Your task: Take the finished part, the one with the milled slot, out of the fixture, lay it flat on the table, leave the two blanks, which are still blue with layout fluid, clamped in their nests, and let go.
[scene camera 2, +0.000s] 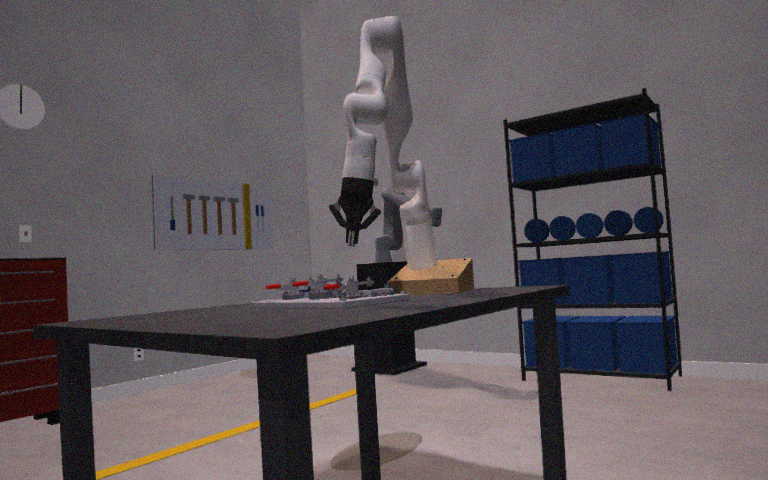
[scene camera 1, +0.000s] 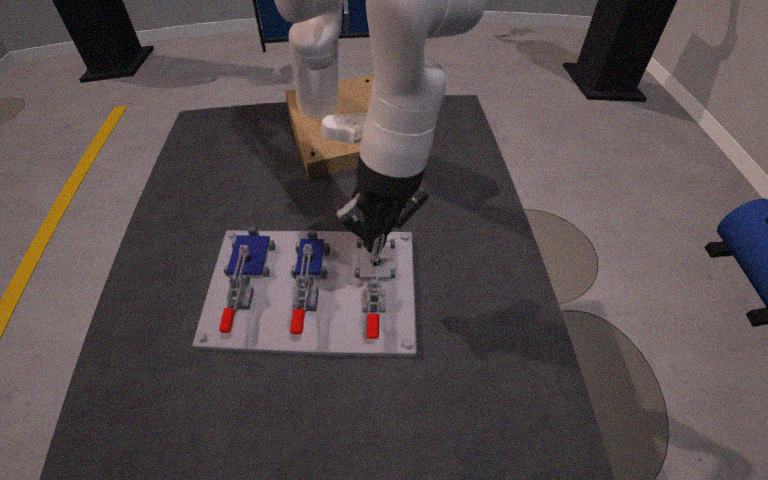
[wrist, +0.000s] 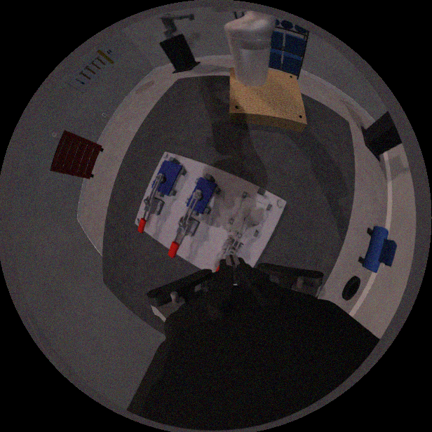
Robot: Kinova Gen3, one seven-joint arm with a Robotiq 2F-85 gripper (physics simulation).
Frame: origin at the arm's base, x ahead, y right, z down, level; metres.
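Seen in the pictures: gripper, fingertip midpoint: (scene camera 2: 351,246) (scene camera 1: 372,249); arm's base, link origin: (scene camera 2: 422,265) (scene camera 1: 317,103).
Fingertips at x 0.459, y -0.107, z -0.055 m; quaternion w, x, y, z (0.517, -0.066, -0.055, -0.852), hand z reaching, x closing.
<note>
Offsets run from my fingertips to a thing's middle. Level surfaces: height alone.
The finished part {dz +0.113, dx -0.070, dy -0.005 m} (scene camera 1: 387,267) (wrist: 250,212) is a pale plate in the right nest of the white fixture {dz +0.131, dx -0.025, dy +0.108 m} (scene camera 1: 339,338) (scene camera 2: 339,303) (wrist: 211,240). It blends with the base, and its slot cannot be made out. The right clamp {dz +0.098, dx +0.012, dy +0.000 m} (scene camera 1: 373,297) (wrist: 234,243) stands in front of it; whether it presses on the part is unclear. Two blue blanks {dz +0.110, dx -0.080, dy +0.214 m} (scene camera 1: 256,249) {dz +0.108, dx -0.068, dy +0.105 m} (scene camera 1: 318,249) (wrist: 172,172) (wrist: 207,190) sit in the left and middle nests under clamp arms. My gripper (scene camera 1: 371,247) (scene camera 2: 351,243) (wrist: 230,261) is shut and empty, above the fixture on its right side.
Red clamp handles {dz +0.087, dx +0.054, dy +0.224 m} (scene camera 1: 226,320) {dz +0.082, dx +0.062, dy +0.114 m} (scene camera 1: 297,321) {dz +0.092, dx +0.069, dy +0.005 m} (scene camera 1: 372,326) point toward the front of the dark table {dz +0.139 m} (scene camera 1: 283,407) (scene camera 2: 169,327). The middle clamp stands left of the gripper. A wooden block (scene camera 1: 334,158) (scene camera 2: 441,280) (wrist: 267,107) is behind the fixture, under the arm's base.
</note>
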